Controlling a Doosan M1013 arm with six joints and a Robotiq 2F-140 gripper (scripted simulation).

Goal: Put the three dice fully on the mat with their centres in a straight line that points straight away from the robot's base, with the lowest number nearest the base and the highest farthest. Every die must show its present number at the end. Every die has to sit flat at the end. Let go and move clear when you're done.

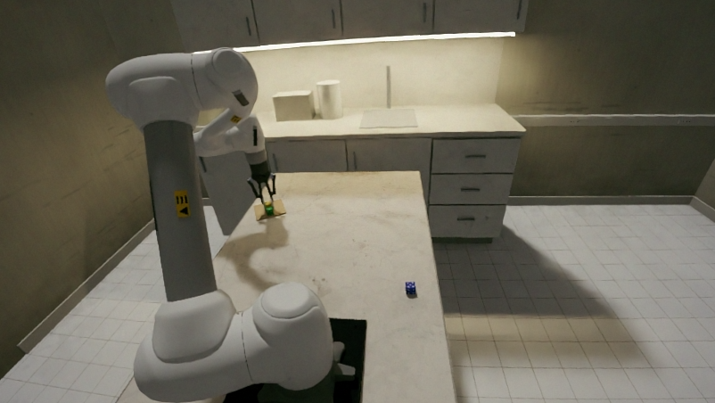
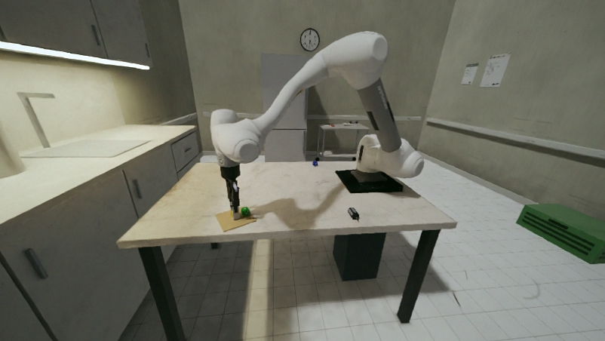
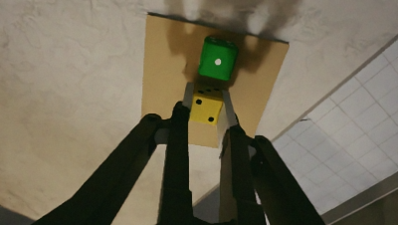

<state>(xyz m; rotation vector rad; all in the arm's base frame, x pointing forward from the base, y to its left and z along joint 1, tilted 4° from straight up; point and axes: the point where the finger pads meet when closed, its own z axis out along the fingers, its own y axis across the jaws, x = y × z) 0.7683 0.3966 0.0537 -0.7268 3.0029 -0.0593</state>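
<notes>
The yellow die lies 20 mm below my hand. Also, from my hand: tan mat (40 mm below); green die (40 mm behind, 20 mm to the right, 20 mm below); blue die (660 mm to the right, 460 mm behind, 30 mm below).
</notes>
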